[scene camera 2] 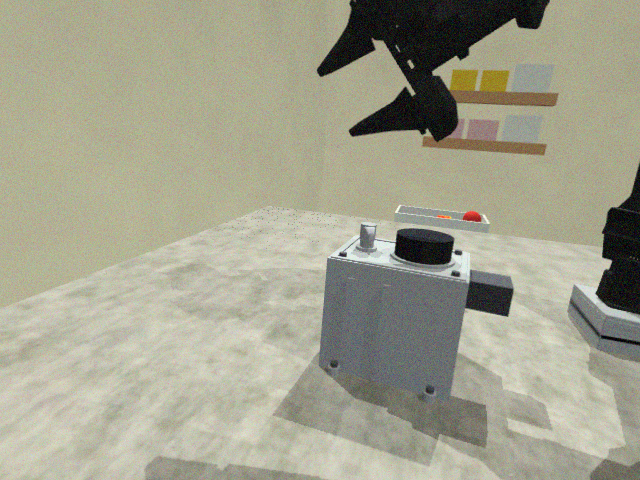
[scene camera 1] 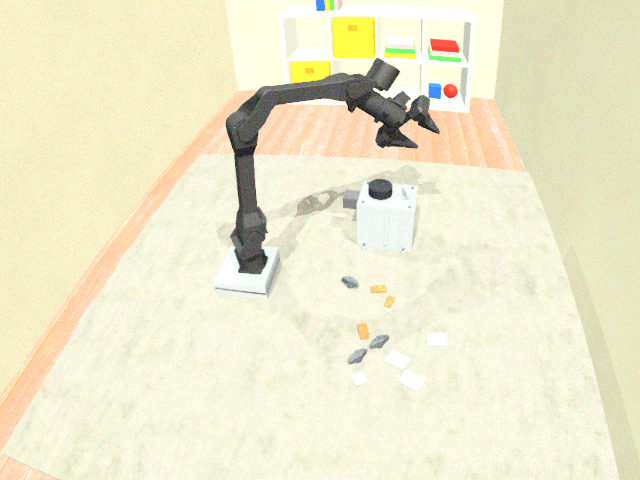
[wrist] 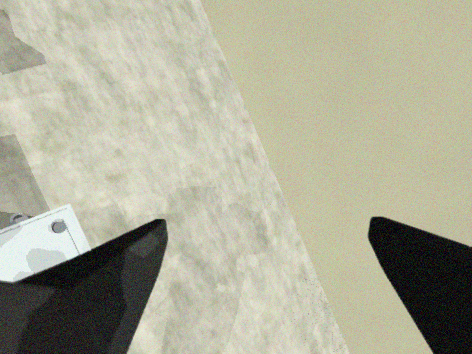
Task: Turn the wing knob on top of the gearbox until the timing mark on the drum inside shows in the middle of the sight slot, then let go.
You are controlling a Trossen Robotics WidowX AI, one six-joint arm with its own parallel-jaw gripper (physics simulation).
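Frame: origin at the arm's base, x ahead, y left, z up, level; centimetres.
Where they show: gripper, between the fingertips: [scene camera 2: 333, 103] [scene camera 1: 428, 140] [wrist: 267, 228]; arm's base, origin of its link: [scene camera 2: 626, 305] [scene camera 1: 253, 264].
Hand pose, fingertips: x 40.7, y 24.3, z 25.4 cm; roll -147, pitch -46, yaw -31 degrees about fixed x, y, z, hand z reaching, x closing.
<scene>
Things, the pixels of their top centre, and the offset from my fingertips. "pt": a spot on its surface instead. Level surfaces: height alone.
- pale grey gearbox, centre of its top: [scene camera 2: 426, 229] [scene camera 1: 380, 183] dy -1.5, dx -11.8, dz -13.1 cm
- wide black round cap, a spot on its surface: [scene camera 2: 424, 246] pt dy +1.7, dx -12.1, dz -14.3 cm
- dark block, a spot on its surface: [scene camera 2: 489, 292] pt dy +0.9, dx -19.3, dz -18.5 cm
- mat, height of its surface: dz -30.2 cm
The pale grey gearbox [scene camera 1: 385, 222] [scene camera 2: 392, 320] [wrist: 30, 242] stands upright on the mat; a corner of it shows at the left of the wrist view. Its small grey wing knob [scene camera 1: 405, 193] [scene camera 2: 368, 235] stands on top, beside a wide black round cap [scene camera 1: 380, 189] [scene camera 2: 424, 246]. The wing knob does not show in the wrist view. My gripper [scene camera 1: 427, 139] [scene camera 2: 336, 102] [wrist: 267, 228] is open and empty, tilted, well above the gearbox and apart from the knob. I cannot make out the sight slot, the drum or the timing mark.
A dark block [scene camera 1: 350, 199] [scene camera 2: 489, 292] juts from the gearbox's side. Orange bricks [scene camera 1: 378, 289], grey stones [scene camera 1: 349, 282] and white squares [scene camera 1: 412, 380] lie on the mat [scene camera 1: 206, 387]. A white shelf unit [scene camera 1: 377, 13] stands behind. A tray [scene camera 2: 439, 223] holds a red ball [scene camera 2: 471, 217].
</scene>
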